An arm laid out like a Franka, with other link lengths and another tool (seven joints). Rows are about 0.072 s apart.
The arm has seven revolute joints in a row. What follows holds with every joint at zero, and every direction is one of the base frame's.
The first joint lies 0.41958 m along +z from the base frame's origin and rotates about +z.
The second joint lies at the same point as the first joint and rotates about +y.
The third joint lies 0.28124 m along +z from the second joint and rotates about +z.
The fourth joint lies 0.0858 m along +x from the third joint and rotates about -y.
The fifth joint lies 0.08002 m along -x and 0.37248 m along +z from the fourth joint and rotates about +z.
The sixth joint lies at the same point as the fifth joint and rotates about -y.
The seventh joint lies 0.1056 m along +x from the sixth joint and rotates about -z.
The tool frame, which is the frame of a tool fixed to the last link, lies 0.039 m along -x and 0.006 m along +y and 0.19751 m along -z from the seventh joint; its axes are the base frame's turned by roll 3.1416, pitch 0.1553 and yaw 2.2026 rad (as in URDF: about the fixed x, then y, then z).
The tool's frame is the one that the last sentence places.
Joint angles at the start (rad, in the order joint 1, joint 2, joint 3, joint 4, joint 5, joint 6, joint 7):
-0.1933 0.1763 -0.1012 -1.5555 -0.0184 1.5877 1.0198
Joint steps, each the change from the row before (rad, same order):
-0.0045 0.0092 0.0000 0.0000 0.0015 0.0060 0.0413
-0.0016 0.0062 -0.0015 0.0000 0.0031 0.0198 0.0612
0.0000 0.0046 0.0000 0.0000 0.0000 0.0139 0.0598
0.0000 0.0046 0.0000 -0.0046 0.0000 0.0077 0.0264
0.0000 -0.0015 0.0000 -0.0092 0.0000 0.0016 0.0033
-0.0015 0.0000 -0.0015 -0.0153 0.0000 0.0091 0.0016
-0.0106 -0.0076 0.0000 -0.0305 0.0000 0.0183 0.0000
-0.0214 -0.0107 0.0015 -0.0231 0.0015 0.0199 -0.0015
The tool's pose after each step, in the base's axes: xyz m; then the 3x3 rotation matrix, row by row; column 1 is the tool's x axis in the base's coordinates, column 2 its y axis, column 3 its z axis. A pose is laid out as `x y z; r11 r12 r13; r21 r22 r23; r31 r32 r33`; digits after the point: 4 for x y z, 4 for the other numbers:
0.5634 -0.1361 0.4864; 0.6261 0.7387 -0.2496; 0.7404 -0.6636 -0.1069; -0.2446 -0.1179 -0.9624
0.5699 -0.1384 0.4838; 0.6749 0.6966 -0.2435; 0.6965 -0.7103 -0.1015; -0.2437 -0.1011 -0.9646
0.5753 -0.1394 0.4818; 0.7167 0.6544 -0.2413; 0.6529 -0.7511 -0.0979; -0.2453 -0.0874 -0.9655
0.5772 -0.1397 0.4774; 0.7330 0.6345 -0.2454; 0.6332 -0.7682 -0.0948; -0.2486 -0.0859 -0.9648
0.5758 -0.1393 0.4742; 0.7337 0.6313 -0.2513; 0.6311 -0.7702 -0.0925; -0.2519 -0.0907 -0.9635
0.5742 -0.1408 0.4679; 0.7350 0.6272 -0.2575; 0.6281 -0.7729 -0.0900; -0.2555 -0.0955 -0.9621
0.5697 -0.1461 0.4600; 0.7406 0.6186 -0.2624; 0.6208 -0.7793 -0.0852; -0.2572 -0.0998 -0.9612
0.5654 -0.1569 0.4573; 0.7540 0.6048 -0.2563; 0.6070 -0.7907 -0.0798; -0.2509 -0.0954 -0.9633

